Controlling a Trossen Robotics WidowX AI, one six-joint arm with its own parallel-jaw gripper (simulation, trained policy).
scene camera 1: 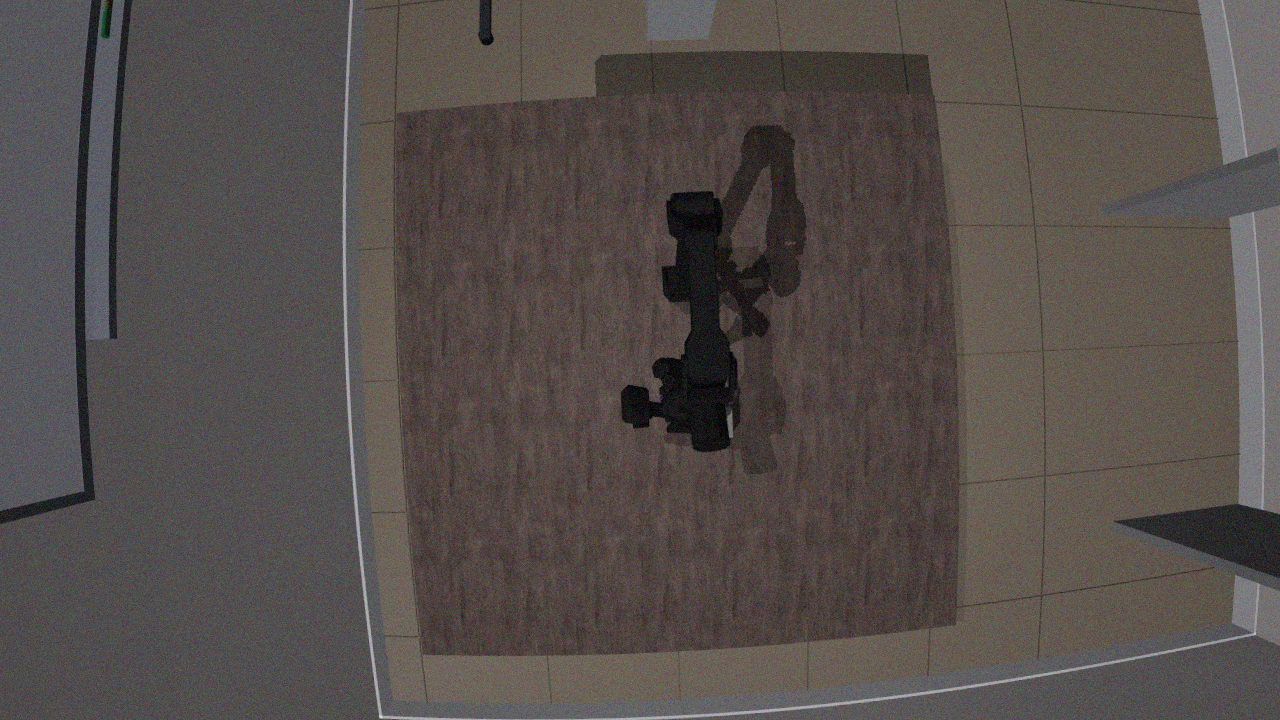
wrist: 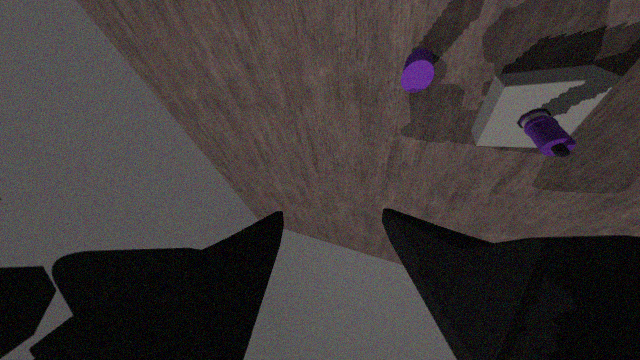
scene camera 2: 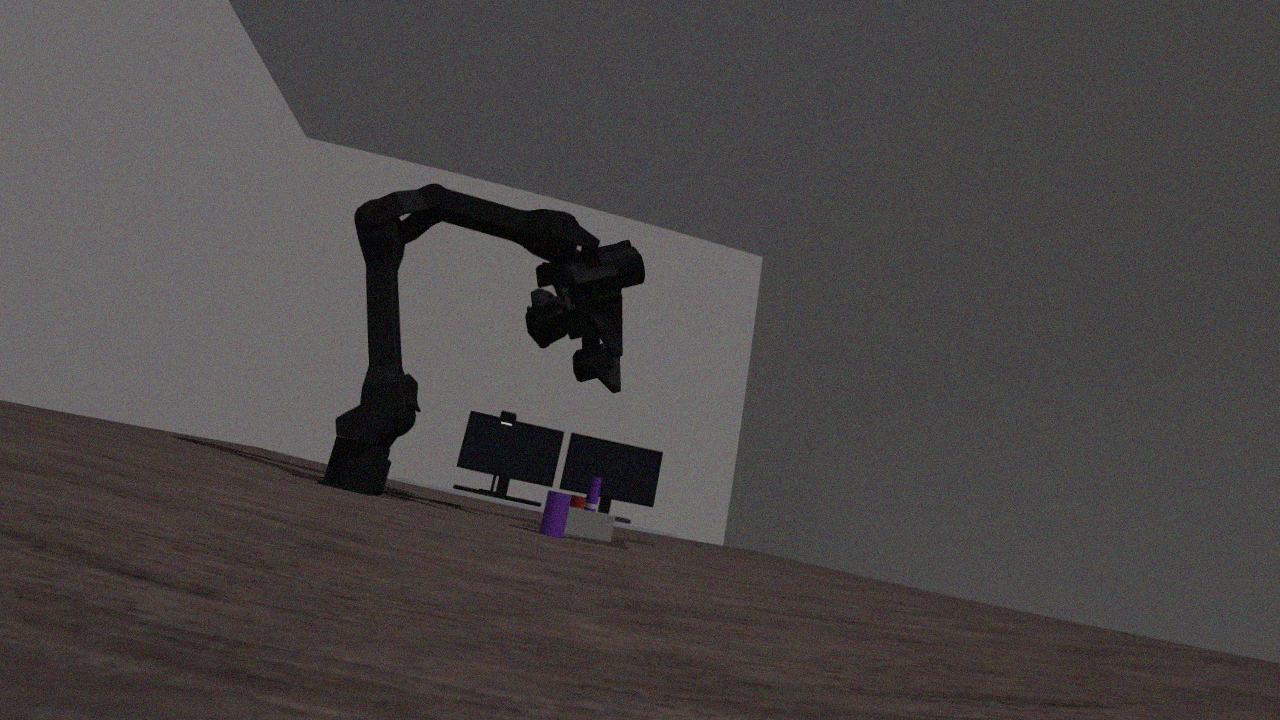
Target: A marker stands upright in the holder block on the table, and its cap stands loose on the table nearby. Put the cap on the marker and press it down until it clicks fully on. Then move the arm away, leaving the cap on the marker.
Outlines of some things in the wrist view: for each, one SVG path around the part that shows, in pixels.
My gripper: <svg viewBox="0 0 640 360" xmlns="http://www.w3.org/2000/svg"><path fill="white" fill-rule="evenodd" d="M43 267L0 268L0 359L35 334L56 293L56 289ZM283 212L276 211L203 250L194 248L94 250L75 252L58 258L52 266L52 278L73 316L30 347L29 352L34 358L33 360L244 360L280 247L284 227ZM383 209L382 224L387 236L457 360L640 360L640 236L532 237L491 243L390 208Z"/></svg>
A purple cap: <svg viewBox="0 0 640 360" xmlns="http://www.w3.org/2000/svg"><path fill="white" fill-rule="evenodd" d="M427 49L415 50L408 56L401 76L401 85L407 92L420 92L428 87L433 80L433 58L431 52Z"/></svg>
